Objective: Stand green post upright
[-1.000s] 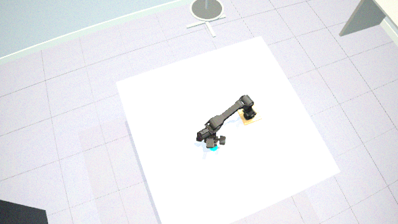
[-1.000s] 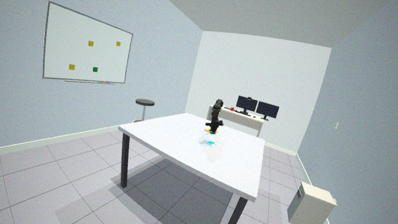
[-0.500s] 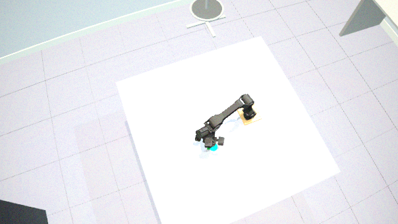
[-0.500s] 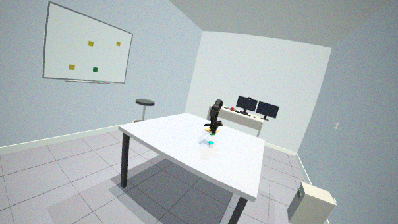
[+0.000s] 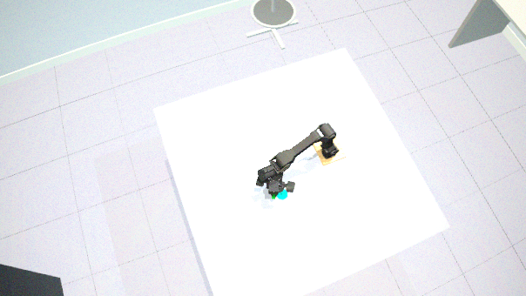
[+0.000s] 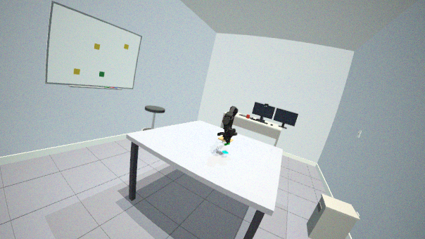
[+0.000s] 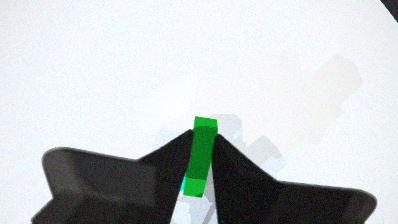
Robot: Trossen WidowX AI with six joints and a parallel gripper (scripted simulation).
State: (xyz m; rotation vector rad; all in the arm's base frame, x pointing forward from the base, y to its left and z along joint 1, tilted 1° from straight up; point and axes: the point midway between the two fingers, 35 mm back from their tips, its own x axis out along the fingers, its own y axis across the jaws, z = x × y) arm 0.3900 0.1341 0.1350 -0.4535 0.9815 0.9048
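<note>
Right now the cyan circle is 11 cm below my gripper tip, 6 cm behind it and 3 cm to the right of it. Also, from my gripper tip: green post: 1 cm to the right, 1 cm below, 1 cm behind.
</note>
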